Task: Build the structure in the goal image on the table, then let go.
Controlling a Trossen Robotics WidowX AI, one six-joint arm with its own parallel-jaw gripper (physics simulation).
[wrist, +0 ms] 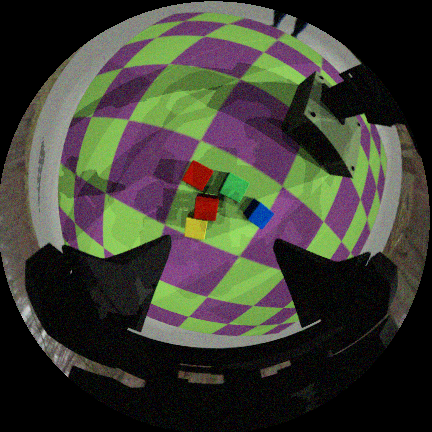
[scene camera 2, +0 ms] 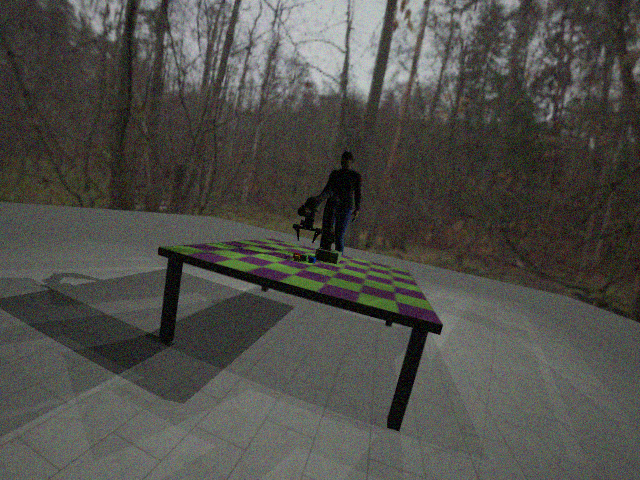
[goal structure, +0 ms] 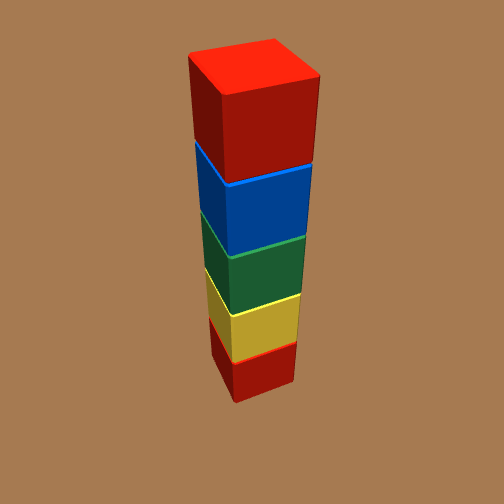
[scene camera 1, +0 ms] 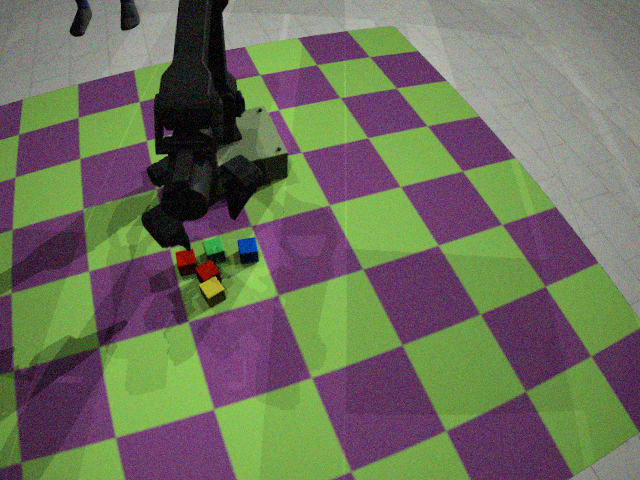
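Where they show: gripper, fingertip midpoint: (wrist: 224,242) (scene camera 2: 305,242) (scene camera 1: 210,233); arm's base, origin of the base link: (wrist: 333,102) (scene camera 2: 326,249) (scene camera 1: 223,133).
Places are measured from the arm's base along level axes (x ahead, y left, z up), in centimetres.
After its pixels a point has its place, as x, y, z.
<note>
Five small cubes lie on the checkered table (scene camera 1: 423,377) @[59.9, 13.9, -7.3] (scene camera 2: 305,283) @[77.9, 5.2, -7.2] (wrist: 195,265) @[42.2, -9.3, -7.2]. One red cube (scene camera 1: 186,261) @[25.6, -15.1, -4.0] (wrist: 198,175) @[24.6, -14.8, -3.9] lies beside the green cube (scene camera 1: 214,249) @[25.0, -9.7, -3.9] (wrist: 234,187) @[24.2, -9.6, -3.9], with a gap between them. A second red cube (scene camera 1: 207,271) @[29.0, -12.2, -4.0] (wrist: 206,208) @[28.5, -12.0, -4.0] lies between the first red one and the yellow cube (scene camera 1: 212,290) @[32.9, -12.5, -4.0] (wrist: 196,228) @[32.1, -12.3, -3.9], very close to the yellow; whether they touch is unclear. The blue cube (scene camera 1: 248,250) @[27.5, -4.1, -3.9] (scene camera 2: 312,259) @[28.1, -3.5, -4.9] (wrist: 260,214) @[26.1, -4.1, -4.0] lies apart, beyond the green one. My gripper (scene camera 1: 210,232) @[28.2, -10.2, 4.8] (scene camera 2: 306,240) @[28.2, -10.2, 4.8] (wrist: 224,242) @[28.2, -10.2, 4.8] is open and empty, above the table.
The arm's base block (scene camera 1: 258,135) @[3.4, 6.6, -0.1] (scene camera 2: 327,255) @[10.1, 2.9, -2.9] (wrist: 318,137) @[9.9, -0.9, -1.8] stands on the table near the cubes. A person (scene camera 2: 343,188) stands on the floor behind the table. Shadows of the arm fall across the table top.
</note>
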